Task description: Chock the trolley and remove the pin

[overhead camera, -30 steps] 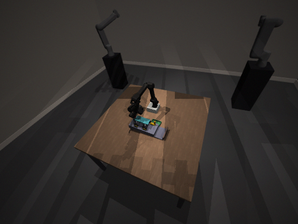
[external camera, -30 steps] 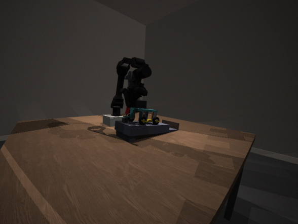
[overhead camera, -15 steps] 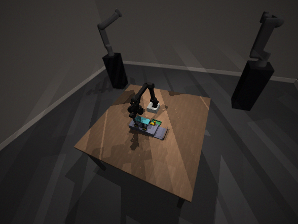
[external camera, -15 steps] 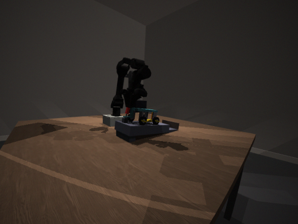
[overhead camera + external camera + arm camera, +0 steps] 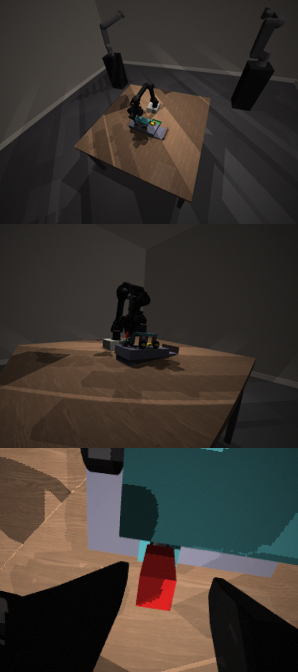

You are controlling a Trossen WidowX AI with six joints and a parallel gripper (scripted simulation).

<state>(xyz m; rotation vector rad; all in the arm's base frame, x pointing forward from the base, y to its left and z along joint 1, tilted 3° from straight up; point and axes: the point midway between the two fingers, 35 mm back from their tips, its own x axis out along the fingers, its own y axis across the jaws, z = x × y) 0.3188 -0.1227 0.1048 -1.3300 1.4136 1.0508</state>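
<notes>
The red-headed stop pin is 10 mm behind my gripper tip and 20 mm below it. Also, from my gripper tip: teal trolley: 20 mm ahead, 100 mm to the left, 40 mm below; yellow chock: 20 mm behind, 210 mm to the left, 70 mm below; grey ramp: 20 mm ahead, 110 mm to the left, 100 mm below.
</notes>
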